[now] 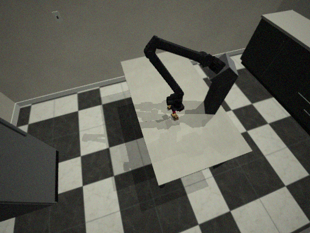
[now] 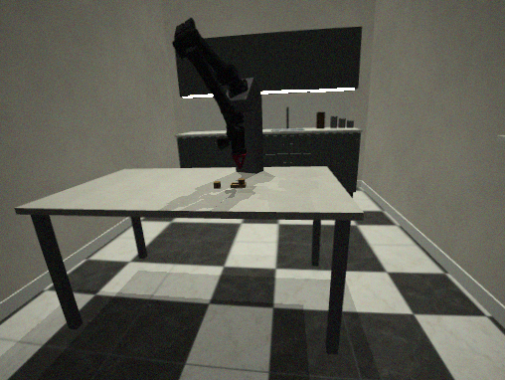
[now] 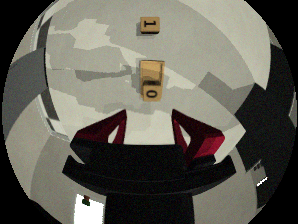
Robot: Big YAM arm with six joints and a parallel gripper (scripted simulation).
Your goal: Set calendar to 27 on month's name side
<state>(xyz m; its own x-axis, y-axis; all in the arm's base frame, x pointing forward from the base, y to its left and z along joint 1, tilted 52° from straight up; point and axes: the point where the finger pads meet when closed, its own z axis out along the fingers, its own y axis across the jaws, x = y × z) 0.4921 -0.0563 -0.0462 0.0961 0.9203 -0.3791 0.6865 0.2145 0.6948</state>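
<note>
The wooden tray lies 1 cm behind my hand, 2 cm to the right of it and 10 cm below it.
</note>
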